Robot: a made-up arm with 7 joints. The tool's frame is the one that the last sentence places.
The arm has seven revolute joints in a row. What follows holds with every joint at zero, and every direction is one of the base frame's.
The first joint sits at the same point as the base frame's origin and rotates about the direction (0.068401, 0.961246, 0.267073).
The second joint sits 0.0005 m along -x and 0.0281 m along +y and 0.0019 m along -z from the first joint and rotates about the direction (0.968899, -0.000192, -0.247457).
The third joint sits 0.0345 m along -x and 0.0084 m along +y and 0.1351 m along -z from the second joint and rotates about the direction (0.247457, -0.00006, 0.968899).
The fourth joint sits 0.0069 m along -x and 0.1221 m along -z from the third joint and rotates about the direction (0.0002, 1, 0.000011).
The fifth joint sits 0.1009 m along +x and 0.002 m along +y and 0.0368 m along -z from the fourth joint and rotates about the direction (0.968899, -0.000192, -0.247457).
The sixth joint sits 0.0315 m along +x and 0.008 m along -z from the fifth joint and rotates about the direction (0.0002, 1, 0.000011).
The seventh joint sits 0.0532 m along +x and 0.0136 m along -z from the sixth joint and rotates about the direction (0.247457, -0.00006, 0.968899).
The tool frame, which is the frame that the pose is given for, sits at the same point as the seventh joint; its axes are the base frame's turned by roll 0, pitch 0.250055 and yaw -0.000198 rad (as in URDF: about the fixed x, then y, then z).
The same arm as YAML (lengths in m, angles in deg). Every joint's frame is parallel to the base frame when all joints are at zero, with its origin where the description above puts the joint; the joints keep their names.
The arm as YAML. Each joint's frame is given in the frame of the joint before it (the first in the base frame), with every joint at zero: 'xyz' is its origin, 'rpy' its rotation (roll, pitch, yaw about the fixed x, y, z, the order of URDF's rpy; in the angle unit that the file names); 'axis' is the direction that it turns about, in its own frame. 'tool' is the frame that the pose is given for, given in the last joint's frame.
units:
  length: m
  angle: deg
joints:
  - name: joint 1
    type: revolute
    origin:
      xyz: [0.0, 0.0, 0.0]
      rpy: [0.0, 0.0, 0.0]
    axis: [0.068403, 0.961235, 0.26711]
  - name: joint 2
    type: revolute
    origin:
      xyz: [-0.0005, 0.0281, -0.0019]
      rpy: [0.0, 0.0, 0.0]
    axis: [0.968889, -0.0002, -0.247497]
  - name: joint 3
    type: revolute
    origin:
      xyz: [-0.0345, 0.0084, -0.1351]
      rpy: [0.0, 0.0, 0.0]
    axis: [0.247497, -0.0001, 0.968889]
  - name: joint 4
    type: revolute
    origin:
      xyz: [-0.0069, 0.0, -0.1221]
      rpy: [0.0, 0.0, 0.0]
    axis: [0.0002, 1.0, 0.0]
  - name: joint 5
    type: revolute
    origin:
      xyz: [0.1009, 0.002, -0.0368]
      rpy: [0.0, 0.0, 0.0]
    axis: [0.968889, -0.0002, -0.247497]
  - name: joint 6
    type: revolute
    origin:
      xyz: [0.0315, 0.0, -0.008]
      rpy: [0.0, 0.0, 0.0]
    axis: [0.0002, 1.0, 0.0]
  - name: joint 7
    type: revolute
    origin:
      xyz: [0.0532, 0.0, -0.0136]
      rpy: [0.0, 0.0, 0.0]
    axis: [0.247497, -0.0001, 0.968889]
tool:
  origin:
    xyz: [0.0, 0.0, 0.0]
    rpy: [0.0, 14.33, -0.01]

